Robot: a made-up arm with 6 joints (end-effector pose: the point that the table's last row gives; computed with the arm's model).
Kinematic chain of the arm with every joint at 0, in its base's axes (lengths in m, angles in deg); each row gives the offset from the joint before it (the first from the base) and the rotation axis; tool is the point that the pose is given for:
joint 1: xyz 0 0 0.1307 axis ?
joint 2: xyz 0 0 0 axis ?
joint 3: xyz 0 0 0.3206 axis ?
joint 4: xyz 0 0 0 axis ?
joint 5: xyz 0.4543 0 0 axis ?
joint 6: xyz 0 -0.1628 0 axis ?
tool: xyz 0 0 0
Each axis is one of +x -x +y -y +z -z.
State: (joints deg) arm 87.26 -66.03 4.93 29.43 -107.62 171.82
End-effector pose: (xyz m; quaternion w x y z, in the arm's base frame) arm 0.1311 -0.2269 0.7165 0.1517 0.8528 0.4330 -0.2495
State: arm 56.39 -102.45 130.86 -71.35 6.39 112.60
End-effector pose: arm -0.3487 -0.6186 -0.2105 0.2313 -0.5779 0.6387 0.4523
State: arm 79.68 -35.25 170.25 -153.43 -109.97 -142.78
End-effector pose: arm -0.2555 -0.5902 0.2627 0.5146 -0.2974 0.1363 0.7926
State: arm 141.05 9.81 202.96 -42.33 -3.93 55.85
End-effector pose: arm 0.3966 -0.1658 0.4500 0.0825 0.9279 -0.3411 -0.1261
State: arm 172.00 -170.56 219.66 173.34 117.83 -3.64
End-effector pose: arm -0.3498 -0.1141 0.0594 0.6881 0.0164 0.7202 -0.0871
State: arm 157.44 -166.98 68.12 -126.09 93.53 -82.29
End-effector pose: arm 0.3696 -0.2574 -0.4790 0.8027 0.4656 -0.0253 0.3718
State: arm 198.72 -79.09 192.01 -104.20 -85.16 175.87
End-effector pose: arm 0.4522 0.1111 -0.2659 0.7324 0.0466 0.0111 -0.6792
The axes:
joint 1: +z
joint 2: +y
joint 3: -y
joint 4: -x
joint 5: -y
joint 6: -x

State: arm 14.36 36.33 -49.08 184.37 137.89 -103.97
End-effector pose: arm 0.1670 0.2103 -0.0649 0.3789 -0.1058 -0.7613 -0.5154
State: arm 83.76 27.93 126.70 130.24 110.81 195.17
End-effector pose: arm -0.1091 -0.0302 0.8440 0.3777 -0.1950 -0.1203 0.8971
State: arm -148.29 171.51 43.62 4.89 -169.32 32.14
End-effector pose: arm 0.1025 0.2540 -0.5534 0.1023 -0.5391 0.0524 -0.8343
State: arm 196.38 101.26 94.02 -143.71 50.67 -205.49
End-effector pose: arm -0.6854 -0.3382 -0.0847 0.0871 -0.4049 -0.1581 0.8964
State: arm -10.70 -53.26 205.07 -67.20 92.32 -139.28
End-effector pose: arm -0.4989 0.0301 -0.0921 0.3267 0.7057 -0.5596 -0.2865
